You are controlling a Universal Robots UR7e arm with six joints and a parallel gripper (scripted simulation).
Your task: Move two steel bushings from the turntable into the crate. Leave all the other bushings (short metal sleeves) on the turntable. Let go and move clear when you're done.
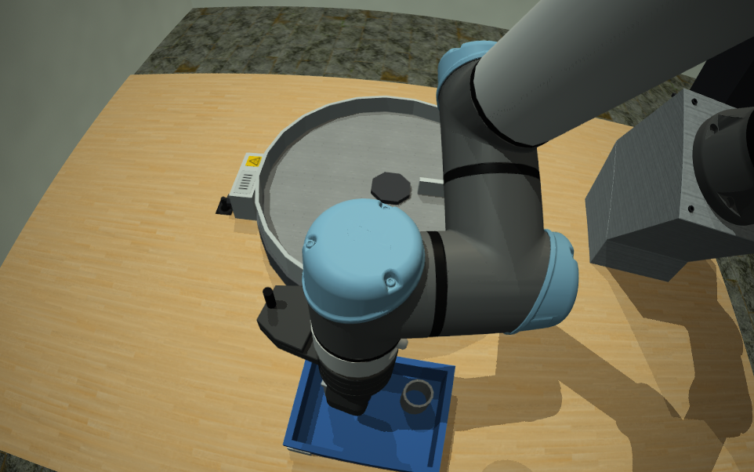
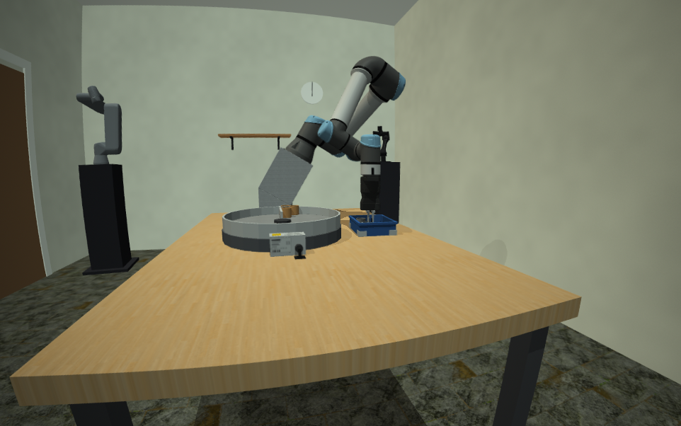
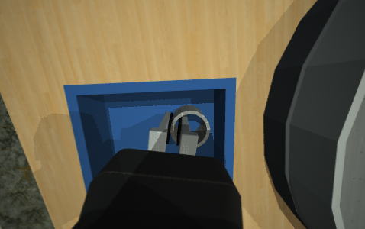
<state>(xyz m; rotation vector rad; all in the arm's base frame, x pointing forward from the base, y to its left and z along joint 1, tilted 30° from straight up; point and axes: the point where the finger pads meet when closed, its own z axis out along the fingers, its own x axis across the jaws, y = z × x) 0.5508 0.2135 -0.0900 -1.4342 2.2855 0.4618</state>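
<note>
Right now the blue crate is 40 mm behind my hand, 30 mm to the left of it and 20 mm below it. From my hand the other things lie so: turntable: 70 mm behind, 320 mm to the right, 10 mm above.
</note>
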